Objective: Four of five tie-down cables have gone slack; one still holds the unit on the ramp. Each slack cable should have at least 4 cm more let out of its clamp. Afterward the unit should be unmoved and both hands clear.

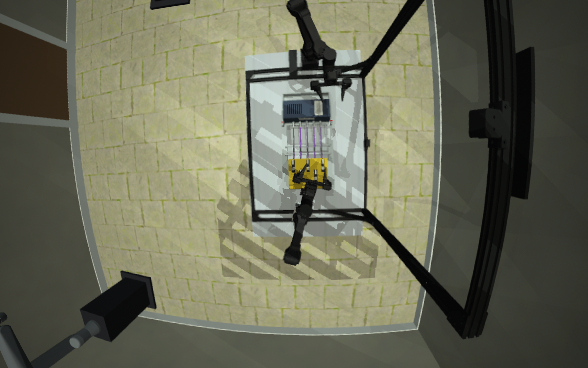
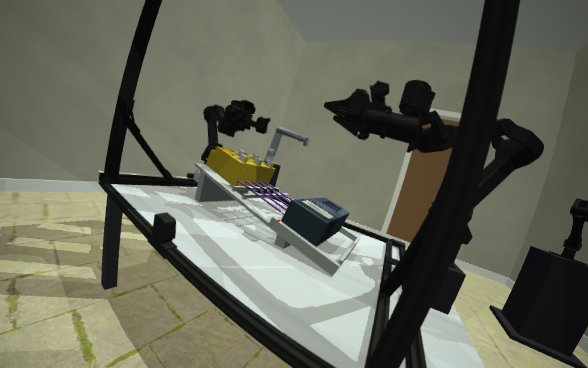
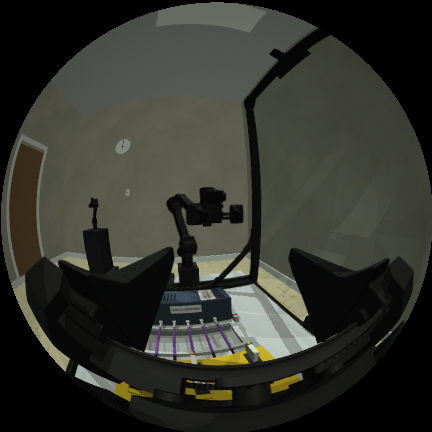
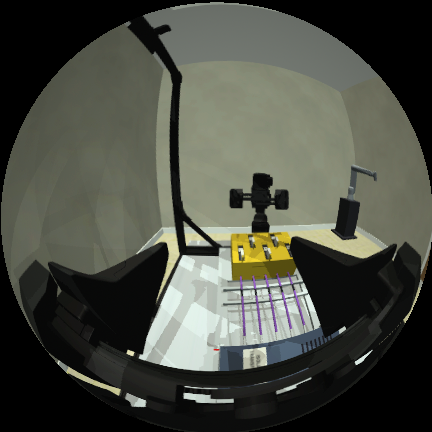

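Observation:
The dark blue unit (image 1: 307,114) (image 2: 312,220) (image 3: 220,302) (image 4: 285,351) sits on the lower part of the grey ramp (image 2: 306,248). Several purple cables (image 1: 300,140) (image 3: 174,340) (image 4: 243,310) run from it to the yellow clamp block (image 1: 300,161) (image 2: 227,167) (image 3: 230,357) (image 4: 240,271) at the ramp's upper end. Pale clamp levers (image 4: 241,252) stand on the block; their settings and the cable slack are too small to tell. My left gripper (image 1: 313,174) (image 2: 247,120) (image 3: 233,254) is open and empty above the block. My right gripper (image 1: 332,99) (image 2: 331,112) (image 4: 231,246) is open and empty, high above the unit's end.
A black frame (image 1: 249,150) (image 2: 112,230) surrounds the white table (image 1: 265,190), with tall posts at its corners. A small black box (image 2: 164,227) sits on the frame's near rail. Dark pedestals (image 1: 117,307) (image 3: 97,250) (image 4: 347,217) with small arms stand away from the table.

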